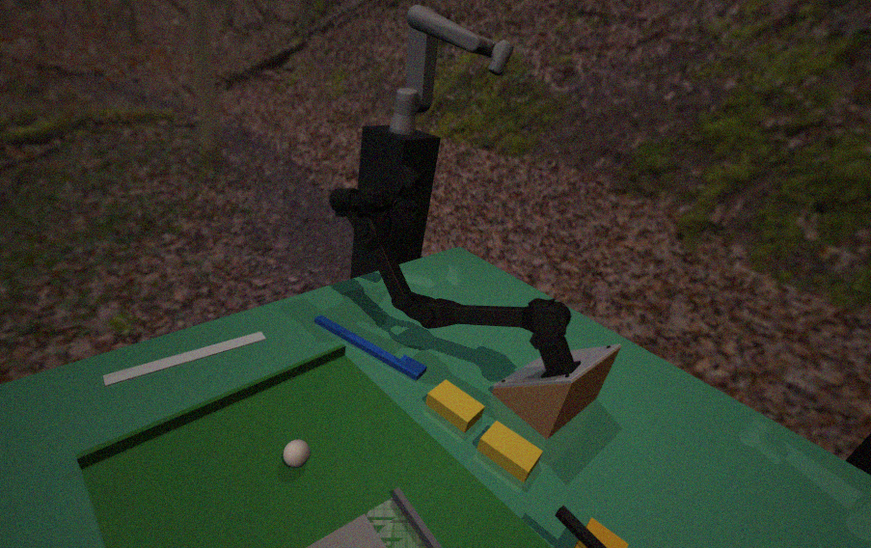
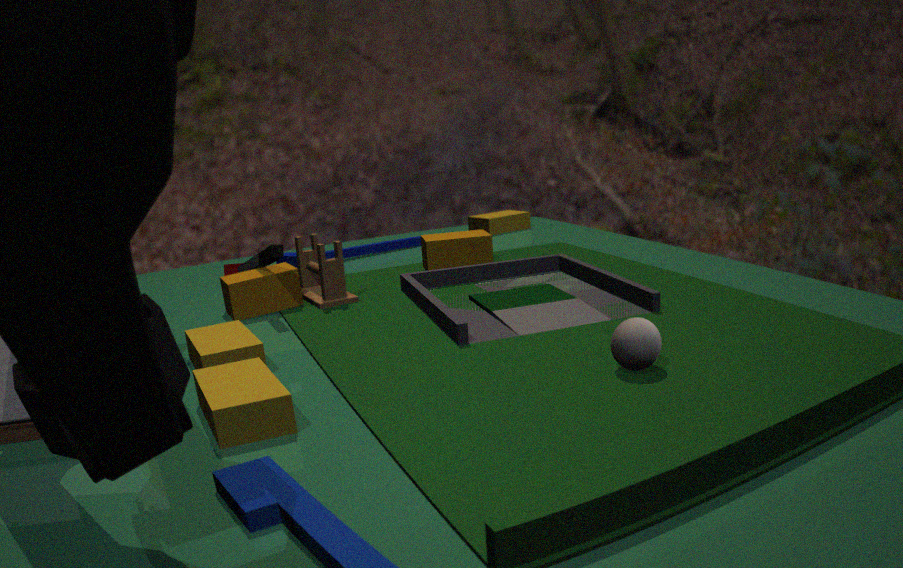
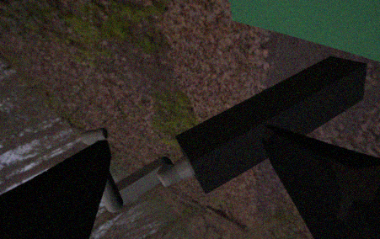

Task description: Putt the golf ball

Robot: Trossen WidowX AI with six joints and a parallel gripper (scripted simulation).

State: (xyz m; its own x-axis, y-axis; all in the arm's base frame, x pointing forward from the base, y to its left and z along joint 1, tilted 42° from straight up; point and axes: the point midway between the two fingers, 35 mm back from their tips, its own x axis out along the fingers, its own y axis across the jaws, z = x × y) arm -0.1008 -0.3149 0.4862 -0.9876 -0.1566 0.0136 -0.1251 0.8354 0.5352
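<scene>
Now: gripper tip 83 cm to the right of the red putter, 42 cm short of it and 21 cm above it. From my gripper tip the other things lie so: white golf ball (59 cm ahead, 31 cm to the left, 22 cm below); low dark curb (59 cm ahead, 23 cm below, 13 cm to the left); white bar (59 cm ahead, 24 cm below, 4 cm to the right).
</scene>
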